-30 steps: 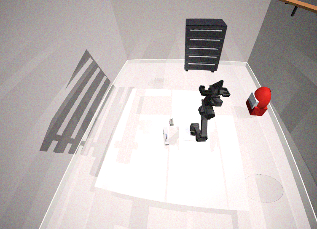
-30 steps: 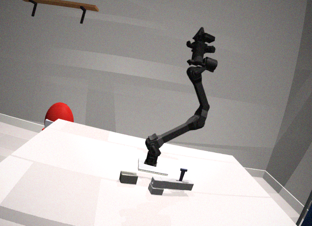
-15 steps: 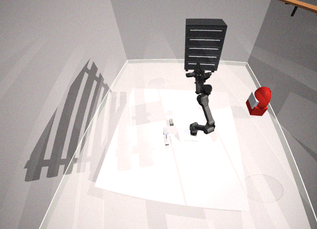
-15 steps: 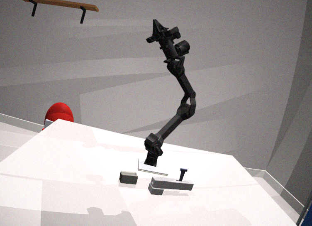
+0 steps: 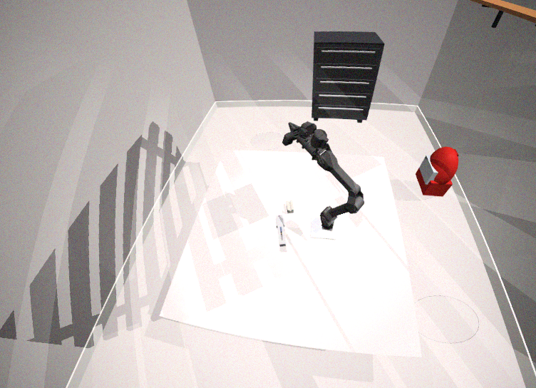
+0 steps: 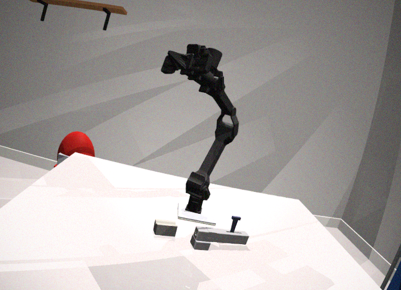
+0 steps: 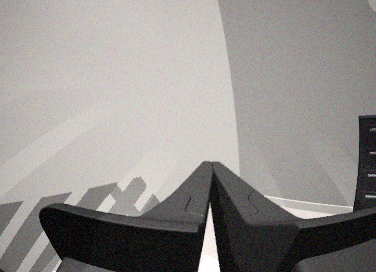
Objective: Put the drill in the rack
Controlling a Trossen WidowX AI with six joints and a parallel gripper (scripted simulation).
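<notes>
Right now the blue key is 49 cm below my gripper tip, 32 cm to the left of it and 3 cm behind it. From my gripper tip the other things lie so: grey housing block (54 cm below, 29 cm to the left, 1 cm behind); then drill (53 cm below, 27 cm to the left, 1 cm behind); then grey rack (56 cm below, 11 cm to the left, 2 cm behind).
</notes>
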